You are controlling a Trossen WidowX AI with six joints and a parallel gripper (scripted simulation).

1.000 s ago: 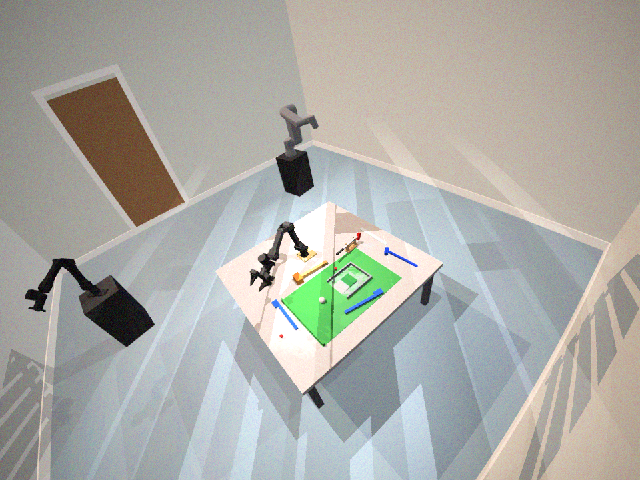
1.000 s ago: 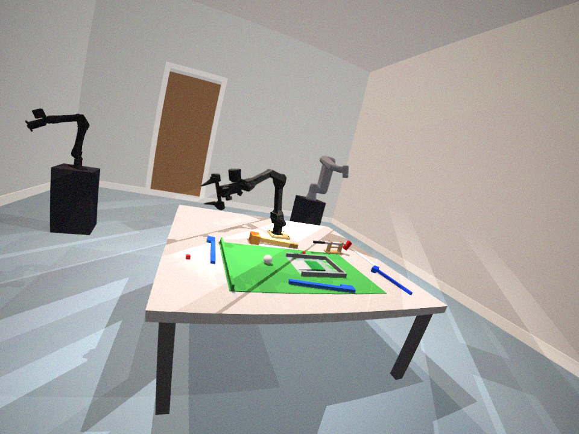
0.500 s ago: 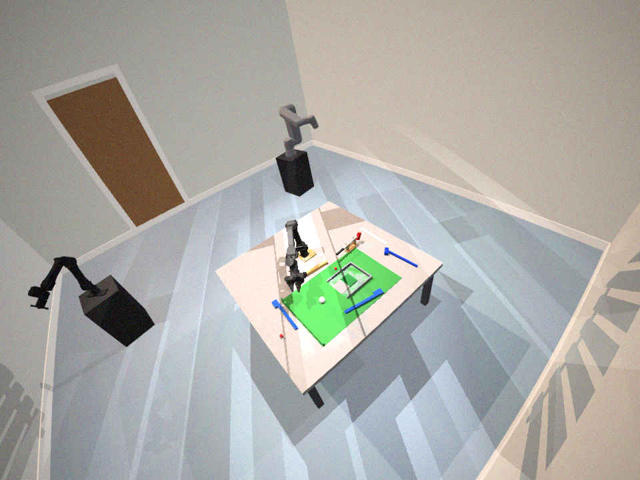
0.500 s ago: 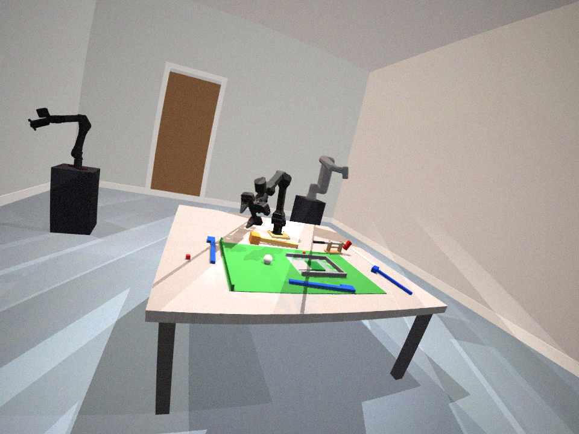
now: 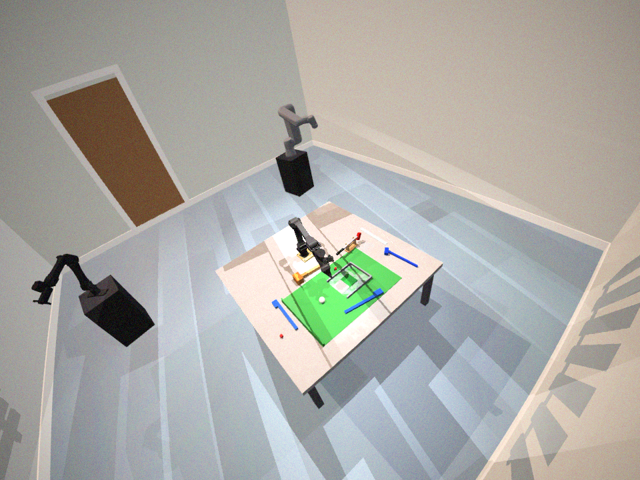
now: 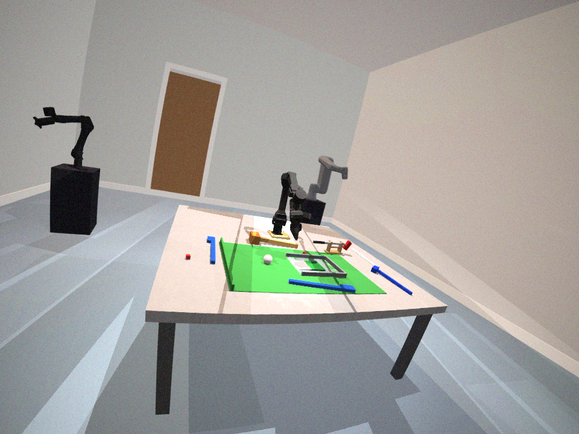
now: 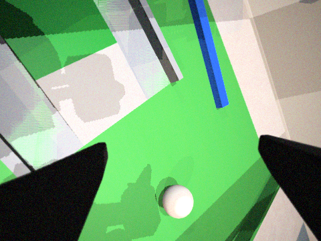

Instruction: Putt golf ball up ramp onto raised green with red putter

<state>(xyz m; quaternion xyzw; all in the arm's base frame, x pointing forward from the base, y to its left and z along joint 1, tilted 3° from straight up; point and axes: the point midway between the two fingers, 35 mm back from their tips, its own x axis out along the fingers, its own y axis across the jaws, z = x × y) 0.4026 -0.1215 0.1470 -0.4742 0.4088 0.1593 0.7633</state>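
My gripper tip is 150 mm past the red putter, 390 mm to the right of it and 80 mm above it. The rest, counted from my gripper tip: wooden stand (150 mm behind, 410 mm to the left, 100 mm below); white golf ball (130 mm to the right, 120 mm below); green mat (50 mm ahead, 20 mm to the left, 140 mm below).
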